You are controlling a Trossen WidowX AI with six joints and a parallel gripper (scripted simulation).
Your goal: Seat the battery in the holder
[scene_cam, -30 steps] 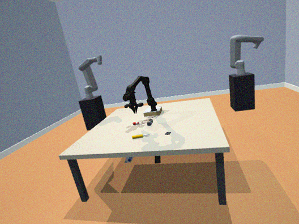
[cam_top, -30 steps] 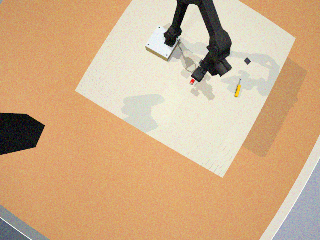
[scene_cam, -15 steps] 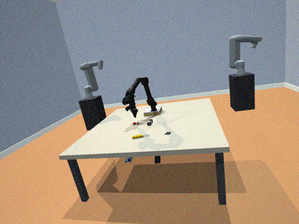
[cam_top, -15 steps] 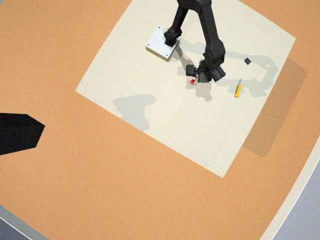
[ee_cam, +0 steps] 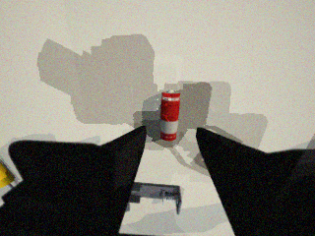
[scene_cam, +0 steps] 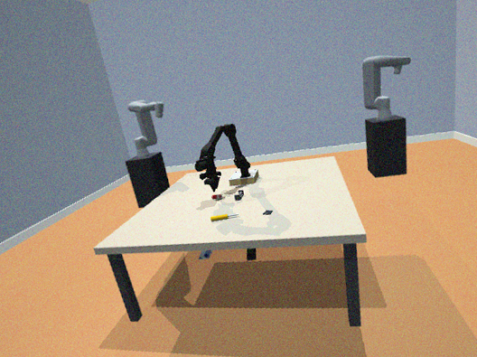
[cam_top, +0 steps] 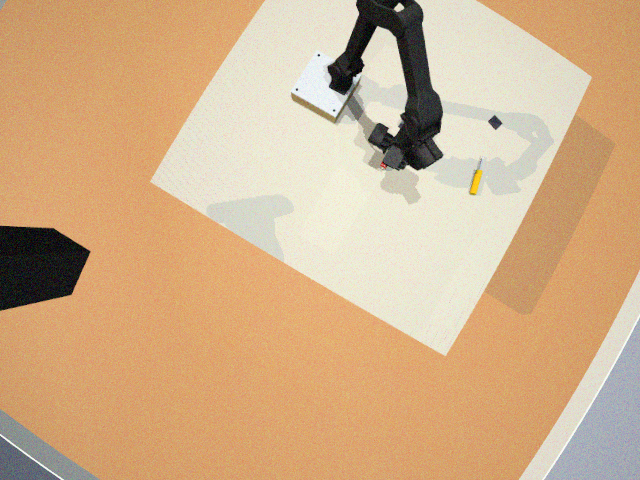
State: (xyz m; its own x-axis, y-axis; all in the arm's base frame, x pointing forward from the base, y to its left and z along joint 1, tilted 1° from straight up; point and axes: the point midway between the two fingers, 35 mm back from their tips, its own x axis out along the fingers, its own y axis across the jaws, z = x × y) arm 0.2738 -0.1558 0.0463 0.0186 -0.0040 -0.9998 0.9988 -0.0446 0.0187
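Now: the battery 4 cm below my gripper tip. Round my gripper tip: yellow-handled screwdriver 33 cm ahead, 13 cm to the left, 4 cm below.
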